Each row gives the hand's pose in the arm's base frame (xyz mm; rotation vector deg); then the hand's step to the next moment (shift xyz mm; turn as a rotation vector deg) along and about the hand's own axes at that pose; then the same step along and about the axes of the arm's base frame.
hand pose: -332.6 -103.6 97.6 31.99 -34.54 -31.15
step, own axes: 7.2 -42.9 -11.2 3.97 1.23 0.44
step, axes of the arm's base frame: -0.8 -31.7 -31.8 2.85 -1.70 2.54
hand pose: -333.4 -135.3 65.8 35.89 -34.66 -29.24
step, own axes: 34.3 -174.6 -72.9 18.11 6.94 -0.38
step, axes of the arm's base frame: 27.8 -115.0 -151.6 14.92 -5.89 10.91
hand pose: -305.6 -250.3 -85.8 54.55 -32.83 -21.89
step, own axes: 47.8 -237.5 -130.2 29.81 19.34 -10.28
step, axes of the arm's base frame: 103.8 -67.6 -245.6 30.91 0.78 20.30
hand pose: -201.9 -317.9 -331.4 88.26 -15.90 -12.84
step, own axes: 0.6 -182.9 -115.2 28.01 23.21 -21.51
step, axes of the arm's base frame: 42.5 105.3 -183.9 32.63 12.09 23.99
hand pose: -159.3 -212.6 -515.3 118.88 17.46 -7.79
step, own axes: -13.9 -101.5 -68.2 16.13 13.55 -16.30
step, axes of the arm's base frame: -42.9 105.0 -47.8 18.73 10.26 15.92
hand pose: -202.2 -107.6 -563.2 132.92 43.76 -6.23
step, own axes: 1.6 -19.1 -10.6 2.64 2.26 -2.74
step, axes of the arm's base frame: -10.6 18.9 -3.5 3.08 1.70 2.69
